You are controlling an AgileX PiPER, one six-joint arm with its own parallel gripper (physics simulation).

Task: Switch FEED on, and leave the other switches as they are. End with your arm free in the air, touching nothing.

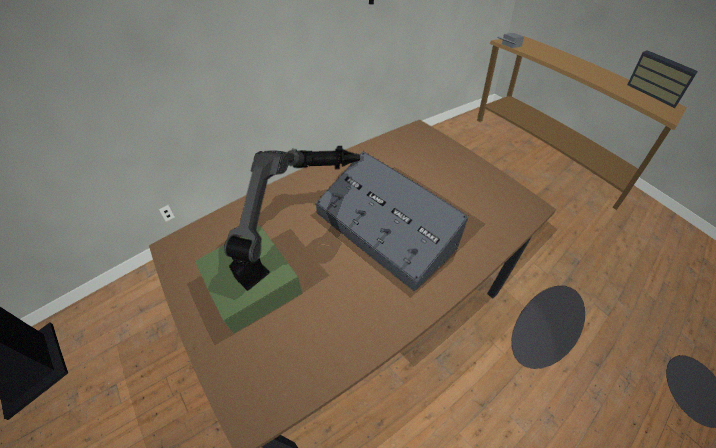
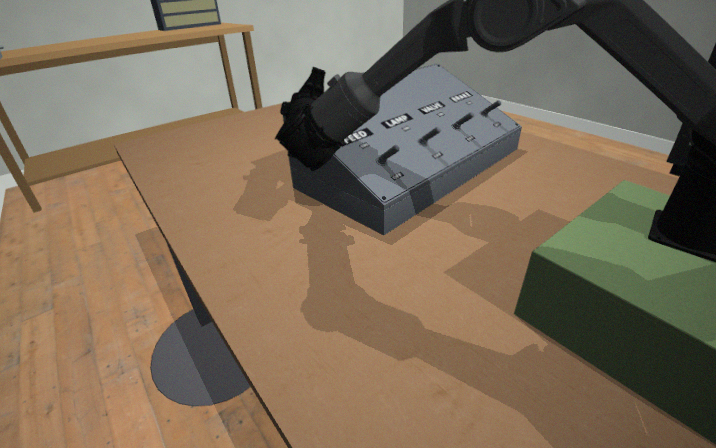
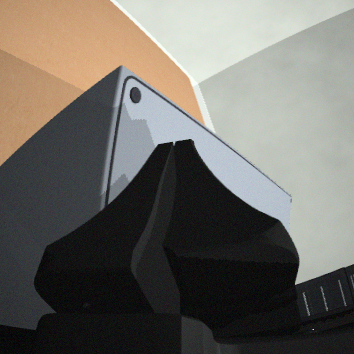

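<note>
The grey switch box (image 1: 411, 195) (image 2: 337, 182) (image 3: 200, 150) has a sloped face with four labelled levers. The FEED lever (image 1: 335, 198) (image 2: 389, 154) is at the end nearest the arm. It tilts the same way as the LAMP lever (image 1: 360, 213) (image 2: 429, 137), the VALVE lever (image 1: 385, 231) (image 2: 463, 120) and the BRAKE lever (image 1: 412, 252) (image 2: 491, 108). My gripper (image 1: 360, 157) (image 3: 178, 162) is shut, its fingertips together with no object between them. It is at the box's upper corner on the FEED side, above the FEED label. Whether it touches the box I cannot tell.
The arm stands on a green block (image 1: 264, 301) (image 2: 607, 327) on the brown table (image 1: 327, 359) (image 2: 316, 369). A wooden bench (image 1: 580, 68) (image 2: 132, 42) is against the wall, beyond the table. The box's raised upper edge is beside the fingers.
</note>
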